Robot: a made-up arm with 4 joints. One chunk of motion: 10 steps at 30 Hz.
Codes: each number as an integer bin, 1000 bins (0 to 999) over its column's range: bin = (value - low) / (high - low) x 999, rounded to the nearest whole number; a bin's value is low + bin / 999 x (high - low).
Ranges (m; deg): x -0.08..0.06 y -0.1..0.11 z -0.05..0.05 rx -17..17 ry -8..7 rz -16..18
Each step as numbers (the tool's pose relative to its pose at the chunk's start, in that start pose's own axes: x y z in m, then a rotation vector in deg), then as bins.
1 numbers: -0.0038 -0.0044 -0.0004 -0.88 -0.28 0.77
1 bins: 544 455 496 474 514 493
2 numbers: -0.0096 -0.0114 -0.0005 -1.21 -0.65 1.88
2 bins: 502 421 495 464 490 525
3 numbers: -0.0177 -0.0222 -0.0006 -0.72 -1.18 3.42
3 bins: 445 370 494 478 454 571
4 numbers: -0.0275 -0.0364 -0.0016 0.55 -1.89 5.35
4 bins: 375 303 484 516 407 627
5 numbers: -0.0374 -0.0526 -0.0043 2.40 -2.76 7.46
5 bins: 304 225 457 570 349 689
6 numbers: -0.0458 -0.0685 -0.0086 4.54 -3.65 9.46
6 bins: 244 150 414 633 290 748
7 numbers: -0.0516 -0.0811 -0.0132 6.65 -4.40 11.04
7 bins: 203 90 368 695 240 794
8 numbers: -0.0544 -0.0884 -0.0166 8.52 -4.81 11.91
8 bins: 183 55 334 750 212 820
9 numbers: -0.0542 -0.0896 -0.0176 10.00 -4.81 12.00
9 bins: 184 49 324 793 212 823
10 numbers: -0.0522 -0.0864 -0.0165 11.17 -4.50 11.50
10 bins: 198 65 335 828 233 808
